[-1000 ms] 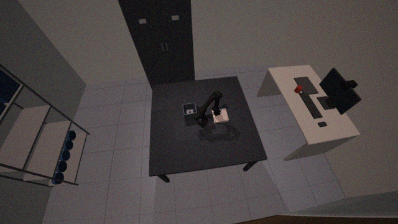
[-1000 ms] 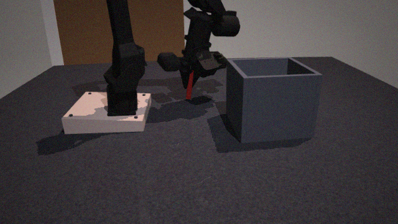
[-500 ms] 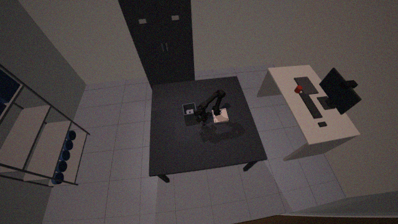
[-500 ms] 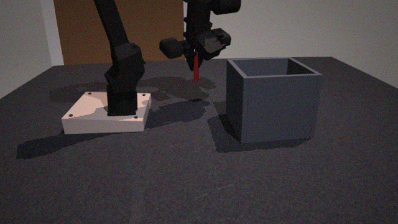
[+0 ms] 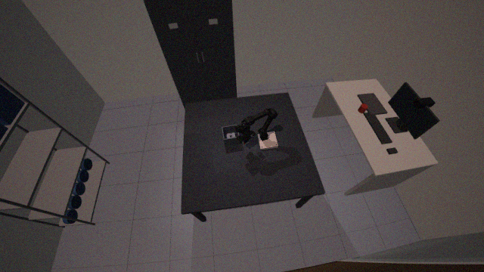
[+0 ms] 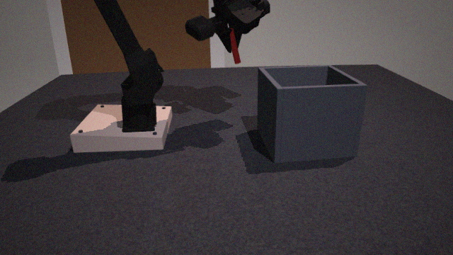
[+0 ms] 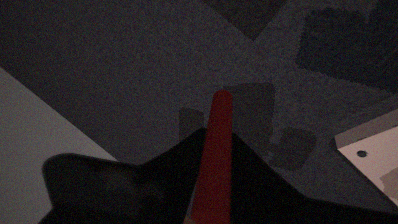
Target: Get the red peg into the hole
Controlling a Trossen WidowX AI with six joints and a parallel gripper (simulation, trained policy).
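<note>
The pale plate is 10 cm ahead of my gripper tip, 18 cm to the right of it and 11 cm below it. The rest, counted from my gripper tip: red peg 1 cm to the right, 1 cm above.
</note>
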